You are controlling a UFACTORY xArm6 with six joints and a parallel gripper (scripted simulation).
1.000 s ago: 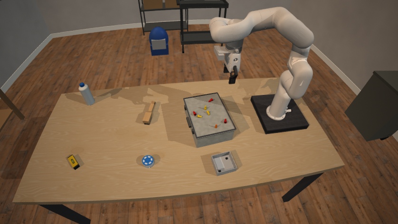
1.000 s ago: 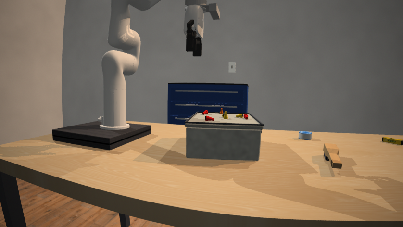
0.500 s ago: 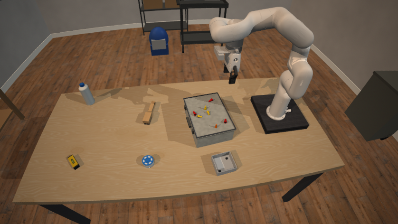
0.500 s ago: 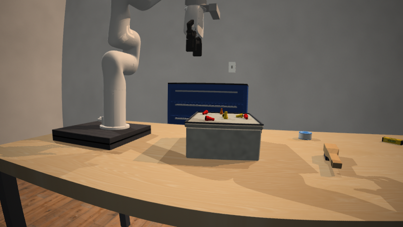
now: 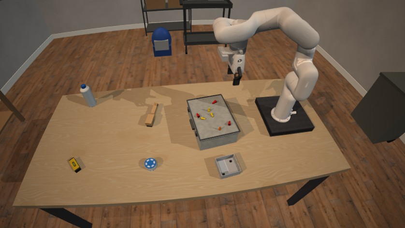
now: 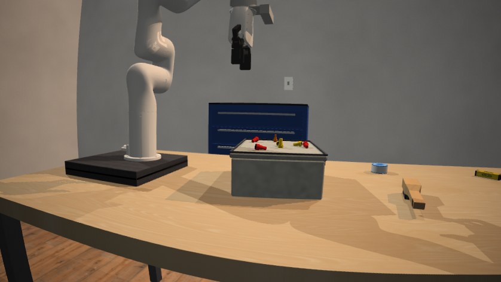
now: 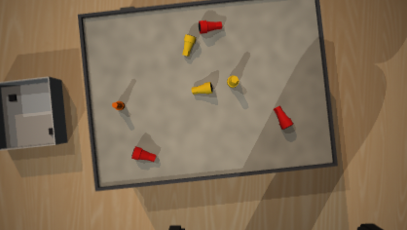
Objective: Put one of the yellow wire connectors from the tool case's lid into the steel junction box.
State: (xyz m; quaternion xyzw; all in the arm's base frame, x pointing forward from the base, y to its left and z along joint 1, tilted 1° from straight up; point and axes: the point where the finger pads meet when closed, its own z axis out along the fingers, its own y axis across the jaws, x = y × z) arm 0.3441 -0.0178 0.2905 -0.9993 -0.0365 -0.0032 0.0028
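Right now the yellow wire connector is 11 cm ahead of my hand, 1 cm to the left of it and 21 cm below it. From my hand the other things lie so: grey tool case 10 cm ahead, 4 cm to the left, 25 cm below; steel junction box 5 cm ahead, 31 cm to the left, 33 cm below; orange wire connector 7 cm ahead, 14 cm to the left, 21 cm below.
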